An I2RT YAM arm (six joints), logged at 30 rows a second.
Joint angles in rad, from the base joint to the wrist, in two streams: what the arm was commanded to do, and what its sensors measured. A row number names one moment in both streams.
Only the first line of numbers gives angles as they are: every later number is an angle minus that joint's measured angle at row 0.
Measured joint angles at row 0:
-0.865, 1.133, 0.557, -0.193, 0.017, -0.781
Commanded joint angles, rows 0 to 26:
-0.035, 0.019, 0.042, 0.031, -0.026, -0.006
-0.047, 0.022, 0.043, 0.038, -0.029, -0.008
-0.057, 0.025, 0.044, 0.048, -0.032, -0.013
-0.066, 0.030, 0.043, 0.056, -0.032, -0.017
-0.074, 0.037, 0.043, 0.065, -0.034, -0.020
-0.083, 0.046, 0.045, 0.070, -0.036, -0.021
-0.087, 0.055, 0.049, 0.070, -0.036, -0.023
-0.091, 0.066, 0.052, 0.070, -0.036, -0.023
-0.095, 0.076, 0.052, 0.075, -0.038, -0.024
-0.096, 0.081, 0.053, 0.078, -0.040, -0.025
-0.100, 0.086, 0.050, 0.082, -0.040, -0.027
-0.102, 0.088, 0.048, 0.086, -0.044, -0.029
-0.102, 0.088, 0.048, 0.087, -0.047, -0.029
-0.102, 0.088, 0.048, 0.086, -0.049, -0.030
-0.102, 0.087, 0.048, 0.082, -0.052, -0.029
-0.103, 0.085, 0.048, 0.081, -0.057, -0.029
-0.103, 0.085, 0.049, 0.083, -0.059, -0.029
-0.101, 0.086, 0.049, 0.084, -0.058, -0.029
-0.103, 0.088, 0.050, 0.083, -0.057, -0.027
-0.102, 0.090, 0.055, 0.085, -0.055, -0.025
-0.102, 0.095, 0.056, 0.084, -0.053, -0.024
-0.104, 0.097, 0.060, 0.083, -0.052, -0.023
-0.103, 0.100, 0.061, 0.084, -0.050, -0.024
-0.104, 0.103, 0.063, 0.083, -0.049, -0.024
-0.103, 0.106, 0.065, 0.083, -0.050, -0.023
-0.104, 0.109, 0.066, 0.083, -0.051, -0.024
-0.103, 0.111, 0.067, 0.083, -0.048, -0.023
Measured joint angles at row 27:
-0.100, 0.101, 0.043, 0.070, -0.042, -0.026
